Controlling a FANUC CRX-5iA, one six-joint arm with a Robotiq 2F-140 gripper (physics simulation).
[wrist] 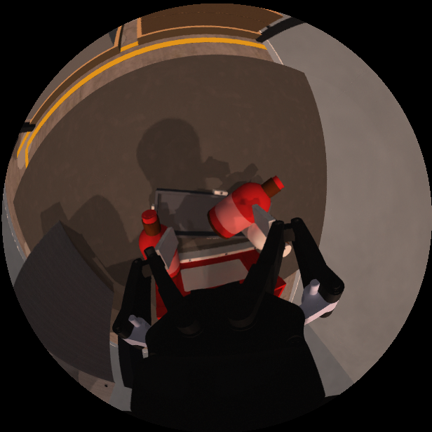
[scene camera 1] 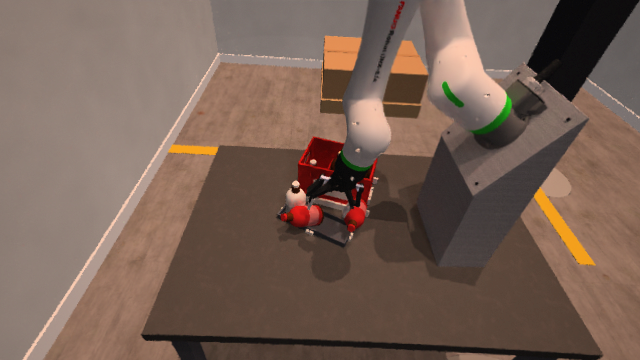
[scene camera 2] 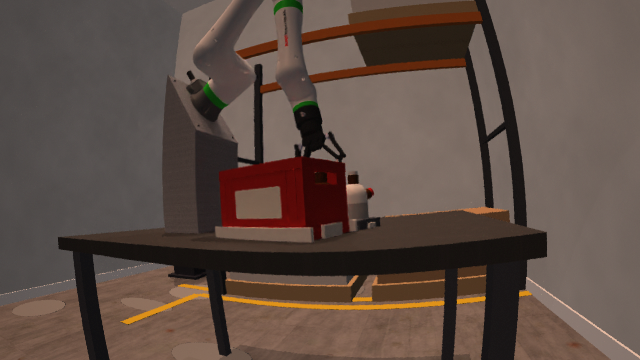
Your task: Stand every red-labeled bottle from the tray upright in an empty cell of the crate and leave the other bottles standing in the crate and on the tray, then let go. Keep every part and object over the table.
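Places are measured from the arm's base along level axes (x left, y back, z up), in millimetres.
Where they show: gripper, fingertip midpoint: (scene camera 1: 326,210); arm's base, link origin: (scene camera 1: 501,125) (scene camera 2: 203,108).
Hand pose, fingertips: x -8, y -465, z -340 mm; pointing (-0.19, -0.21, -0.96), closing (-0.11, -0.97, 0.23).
Things, the pixels of their top centre, and the offset from my fingertips. Level surfaces: height alone.
- white bottle, top centre: (scene camera 2: 352,171) (scene camera 1: 295,183) dz +28, dx -106, dy -98 mm
- red crate, top centre: (scene camera 2: 298,168) (scene camera 1: 334,169) dz +43, dx -160, dy +43 mm
- pale bottle cap, top centre: (scene camera 2: 320,168) (scene camera 1: 313,161) dz +31, dx -224, dy -28 mm
- dark table, surface height: dz -132 mm
One red-labeled bottle (scene camera 1: 302,216) (wrist: 240,210) lies across the left end of the tray (scene camera 1: 327,237) (scene camera 2: 370,221) (wrist: 185,212), cap pointing left in scene view 1. Another red-labeled bottle (scene camera 1: 355,218) (wrist: 150,241) lies at its right end, cap toward the front. A white bottle (scene camera 1: 296,198) (scene camera 2: 356,196) (wrist: 257,237) stands at the tray's back left. The red crate (scene camera 1: 311,176) (scene camera 2: 325,205) (wrist: 161,301) stands behind; a pale bottle cap (scene camera 1: 313,162) shows inside, other cells are hidden by the arm. My gripper (scene camera 1: 332,201) (scene camera 2: 320,156) (wrist: 213,224) is open and empty, above the tray's crate side, between the red bottles.
The grey robot pedestal (scene camera 1: 457,215) (scene camera 2: 180,185) stands right of the crate in scene view 1. White guide strips (scene camera 2: 265,234) run along the crate's foot. The dark table (scene camera 1: 280,295) (scene camera 2: 425,235) (wrist: 240,115) carries everything. Cardboard boxes (scene camera 1: 336,82) stand on the floor behind it.
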